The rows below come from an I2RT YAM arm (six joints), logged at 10 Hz.
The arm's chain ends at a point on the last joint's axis. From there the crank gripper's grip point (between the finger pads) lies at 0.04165 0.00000 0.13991 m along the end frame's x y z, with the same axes.
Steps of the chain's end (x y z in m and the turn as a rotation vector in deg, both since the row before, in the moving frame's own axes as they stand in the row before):
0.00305, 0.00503, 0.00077, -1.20, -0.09, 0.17
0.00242, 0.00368, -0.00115, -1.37, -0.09, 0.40
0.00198, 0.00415, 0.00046, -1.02, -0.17, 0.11
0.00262, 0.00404, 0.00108, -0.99, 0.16, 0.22
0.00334, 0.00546, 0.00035, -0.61, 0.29, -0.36
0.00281, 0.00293, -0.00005, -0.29, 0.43, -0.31
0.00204, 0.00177, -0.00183, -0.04, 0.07, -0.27
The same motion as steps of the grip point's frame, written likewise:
0.00283, 0.00808, 0.00080, -1.20, -0.09, 0.17
0.00219, 0.00732, -0.00113, -1.37, -0.09, 0.40
0.00156, 0.00672, 0.00056, -1.02, -0.17, 0.11
0.00301, 0.00662, 0.00094, -0.99, 0.16, 0.22
0.00405, 0.00668, 0.00013, -0.61, 0.29, -0.36
0.00386, 0.00341, -0.00037, -0.29, 0.43, -0.31
0.00221, 0.00167, -0.00188, -0.04, 0.07, -0.27

